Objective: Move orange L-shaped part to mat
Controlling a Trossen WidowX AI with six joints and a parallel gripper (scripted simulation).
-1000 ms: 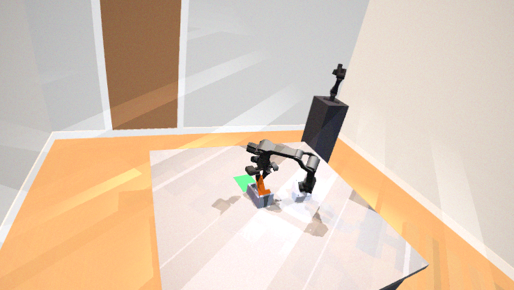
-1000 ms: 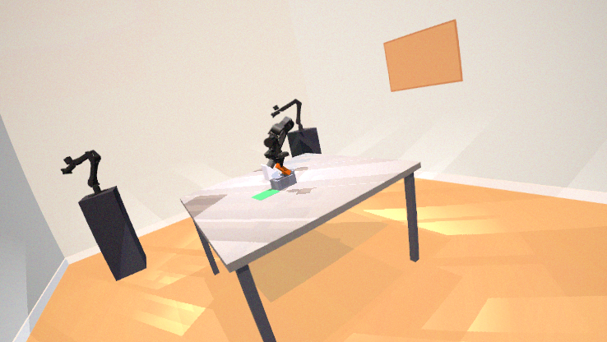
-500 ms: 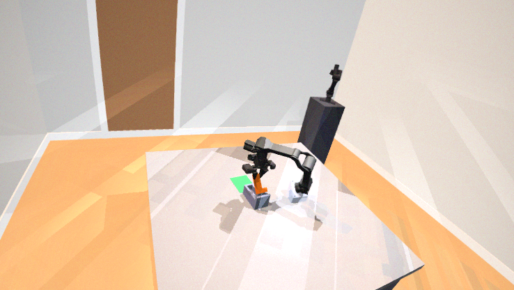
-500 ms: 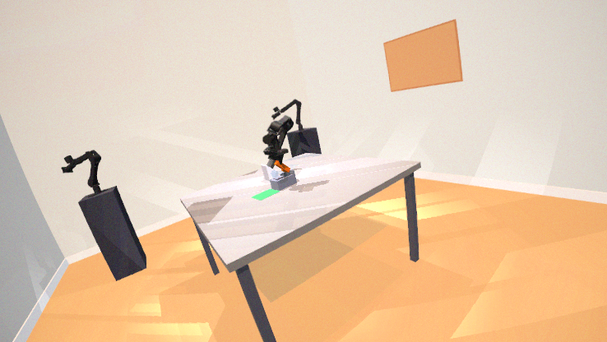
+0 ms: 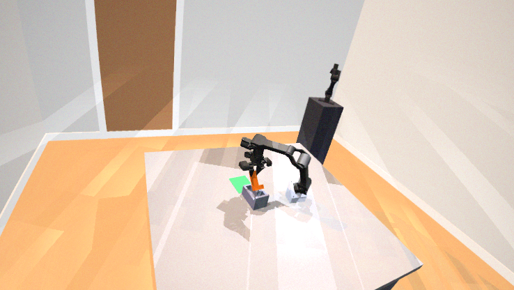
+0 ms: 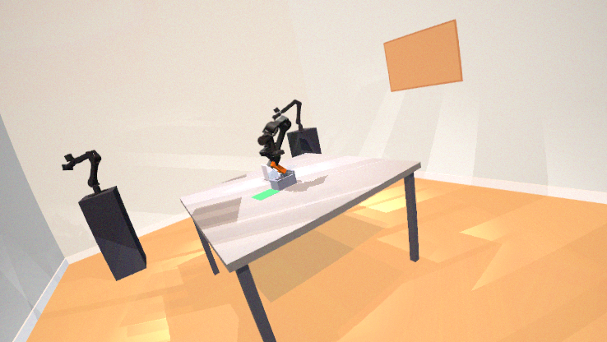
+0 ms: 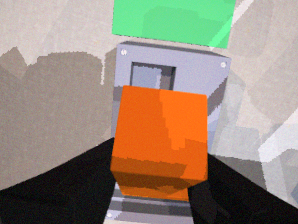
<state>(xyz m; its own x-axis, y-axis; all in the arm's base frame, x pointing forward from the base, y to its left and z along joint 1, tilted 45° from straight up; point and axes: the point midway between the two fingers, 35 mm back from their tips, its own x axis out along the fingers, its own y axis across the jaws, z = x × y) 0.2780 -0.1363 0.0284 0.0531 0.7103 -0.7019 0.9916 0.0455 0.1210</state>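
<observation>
My gripper tip is now 17 cm above the green mat and 12 cm to the left of it. From my gripper tip the other things lie so: orange part (3 cm to the left, 3 cm below, 2 cm behind).
</observation>
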